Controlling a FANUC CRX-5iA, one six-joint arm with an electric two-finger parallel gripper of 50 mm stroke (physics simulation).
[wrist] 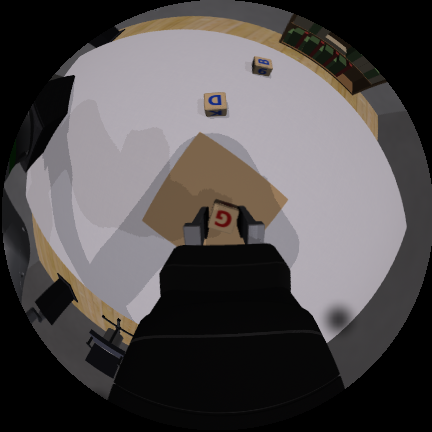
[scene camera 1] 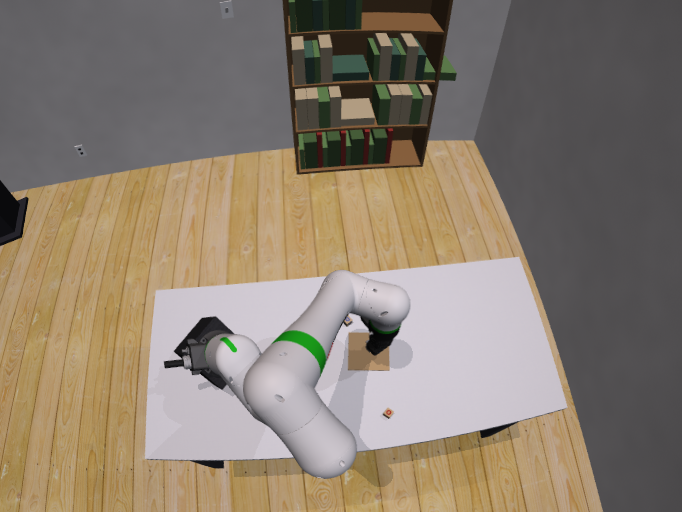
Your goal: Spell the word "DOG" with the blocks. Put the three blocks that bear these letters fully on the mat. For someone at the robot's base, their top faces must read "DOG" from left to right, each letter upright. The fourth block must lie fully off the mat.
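Observation:
The tan mat [scene camera 1: 356, 360] [wrist: 215, 165] lies on the table. My gripper [scene camera 1: 375, 351] [wrist: 222, 215] is over the mat and shut on the G block [wrist: 220, 212], whose red G faces up and looks turned over in the wrist view. Whether that block touches the mat is unclear, and the scene view hides it. The D block [scene camera 1: 347, 320] [wrist: 215, 101] lies off the mat, near its back-left corner, with a blue D on top. The B block [wrist: 262, 64] lies farther off, with a blue B on top; the arm hides it in the scene view. The O block [scene camera 1: 388, 412] with a red letter lies off the mat, toward the front.
The white table [scene camera 1: 468, 341] [wrist: 325, 150] carries the arm's base [scene camera 1: 204, 330] at its left end. The arm [scene camera 1: 297, 380] spans from there to the mat. A bookshelf [scene camera 1: 360, 170] stands against the wall beyond the table.

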